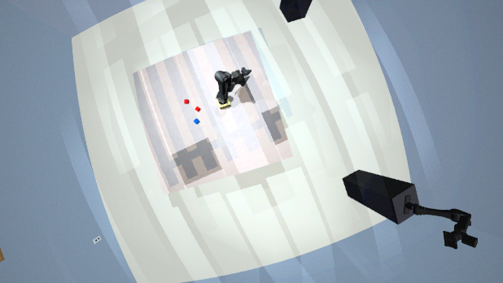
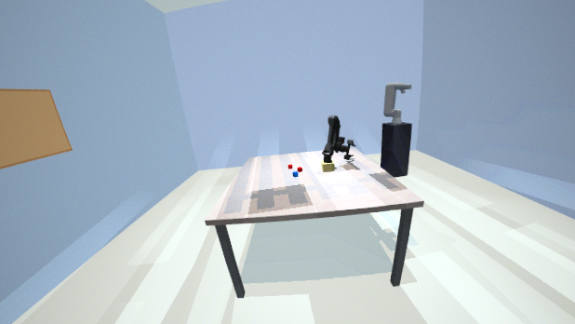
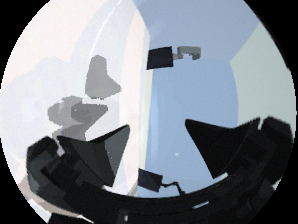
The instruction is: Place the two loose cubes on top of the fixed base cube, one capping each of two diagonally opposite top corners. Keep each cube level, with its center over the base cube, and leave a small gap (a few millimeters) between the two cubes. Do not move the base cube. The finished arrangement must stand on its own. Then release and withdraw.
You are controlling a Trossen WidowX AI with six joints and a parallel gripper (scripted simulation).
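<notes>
Now: gripper tip 61 cm short of the blue base cube, 17 cm to the right of it and 8 cm above it. From my gripper tip the other things lie so: red cube: 63 cm ahead, 4 cm to the right, 8 cm below.
</notes>
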